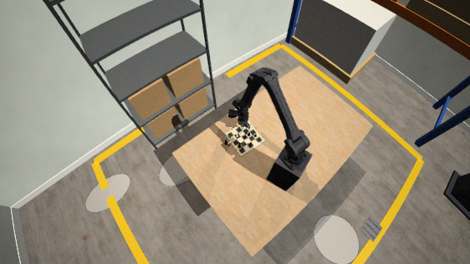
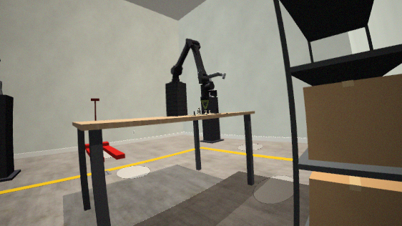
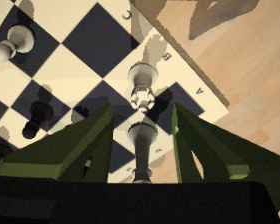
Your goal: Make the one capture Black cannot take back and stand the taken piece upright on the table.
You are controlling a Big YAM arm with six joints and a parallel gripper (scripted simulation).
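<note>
The white pawn lies 30 mm behind my hand, 80 mm to the left of it and 40 mm below it. From my hand the other things lie so: black piece (110 mm behind, 120 mm to the left, 20 mm below); chessboard (80 mm behind, 40 mm to the left, 50 mm below); dark chess piece (30 mm behind, 180 mm to the left, 30 mm below).
</note>
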